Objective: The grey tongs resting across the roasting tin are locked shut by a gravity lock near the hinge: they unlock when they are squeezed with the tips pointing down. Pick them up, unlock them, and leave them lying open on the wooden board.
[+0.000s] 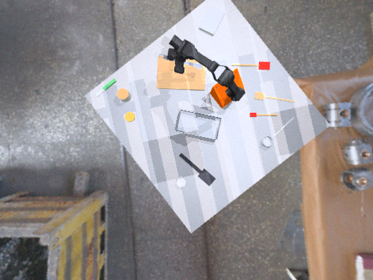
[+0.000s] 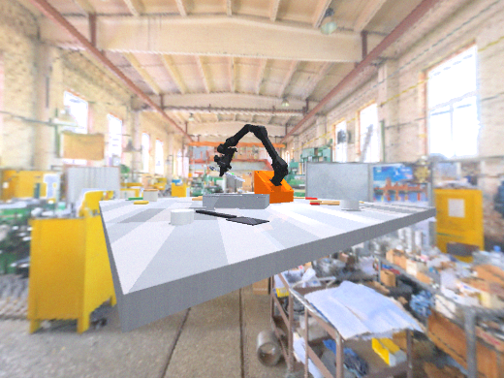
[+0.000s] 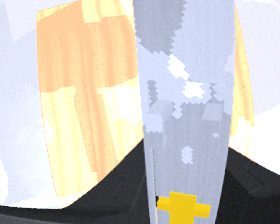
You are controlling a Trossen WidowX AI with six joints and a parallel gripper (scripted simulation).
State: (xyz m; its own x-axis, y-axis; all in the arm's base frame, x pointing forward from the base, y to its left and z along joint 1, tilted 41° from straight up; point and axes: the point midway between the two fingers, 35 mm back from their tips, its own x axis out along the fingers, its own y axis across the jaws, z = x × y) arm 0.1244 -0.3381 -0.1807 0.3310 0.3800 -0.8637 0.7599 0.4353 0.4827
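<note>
My gripper tip is 3 cm below the yellow lock piece, 1 cm to the right of it and 1 cm past it. Round my gripper tip: white plate: 43 cm behind, 14 cm below, 9 cm to the right; then wooden board: 15 cm below, 3 cm to the left; then roasting tin: 40 cm to the left, 17 cm ahead, 13 cm below.
</note>
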